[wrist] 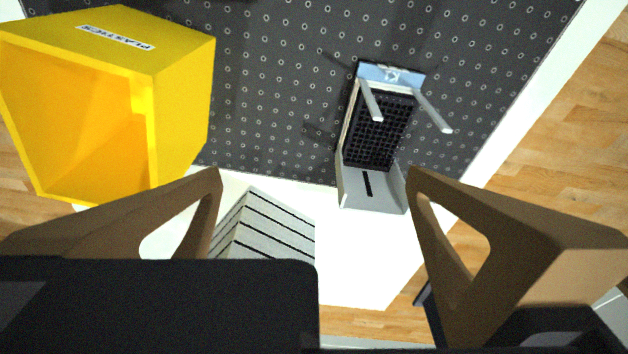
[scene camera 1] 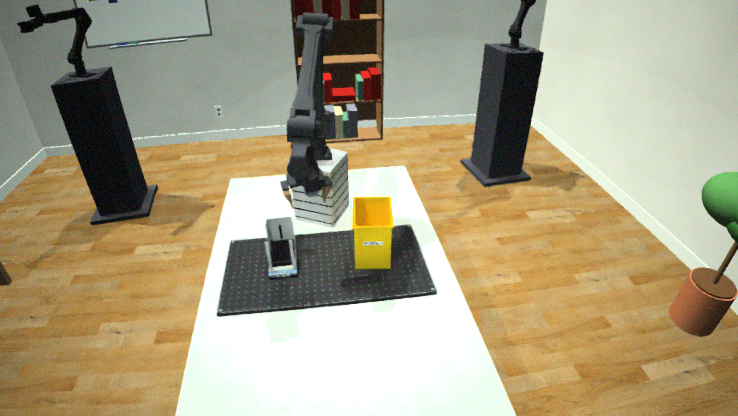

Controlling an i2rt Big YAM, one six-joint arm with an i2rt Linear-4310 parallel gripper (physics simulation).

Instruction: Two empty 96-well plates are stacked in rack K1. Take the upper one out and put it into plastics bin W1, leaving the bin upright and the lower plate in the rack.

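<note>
Rack K1 point(scene camera 1: 287, 228) point(wrist: 387, 192) stands on the left part of the black board in the scene view, with a tall grey panel at its back and two thin posts beside its blue label. A black 96-well plate point(scene camera 1: 281, 253) point(wrist: 380, 130) lies flat in it, wells up; the lower plate cannot be told apart below it. The yellow plastics bin W1 point(scene camera 1: 372, 258) point(wrist: 182, 100) stands upright on the board to the right of the rack, open at the top. My gripper point(scene camera 1: 310, 195) point(wrist: 314, 176) is open and empty, high behind the rack and bin, over the grey-white block.
A grey-white block with dark seams point(scene camera 1: 334, 198) point(wrist: 280, 225) stands behind the board, near the arm. The black perforated board point(scene camera 1: 320, 291) point(wrist: 280, 100) lies on the white table point(scene camera 1: 335, 361). A bookshelf point(scene camera 1: 379, 103) and two dark pedestals point(scene camera 1: 103, 144) point(scene camera 1: 503, 113) with arms stand beyond the table.
</note>
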